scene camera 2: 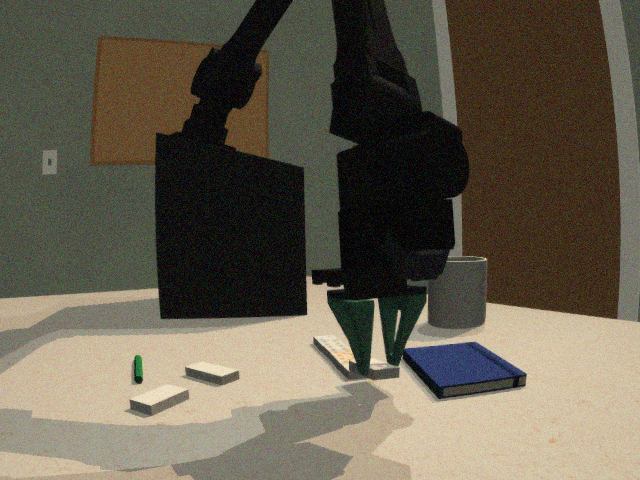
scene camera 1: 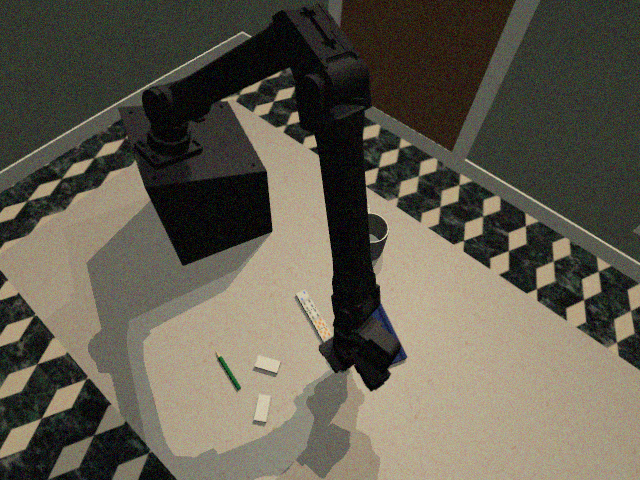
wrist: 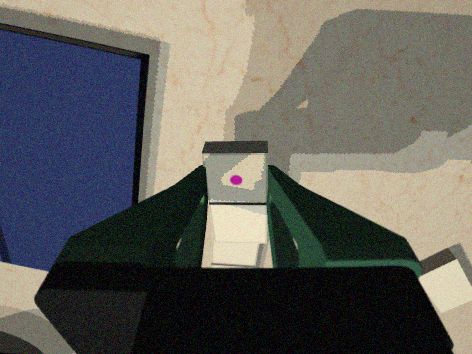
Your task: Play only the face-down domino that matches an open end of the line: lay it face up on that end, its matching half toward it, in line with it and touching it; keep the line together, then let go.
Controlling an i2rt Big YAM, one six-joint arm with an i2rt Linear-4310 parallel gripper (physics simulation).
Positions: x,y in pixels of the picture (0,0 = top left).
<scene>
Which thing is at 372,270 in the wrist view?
My gripper.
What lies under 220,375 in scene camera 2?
A white domino.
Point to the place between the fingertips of my gripper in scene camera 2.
378,372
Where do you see a white domino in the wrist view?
At 237,171
</scene>
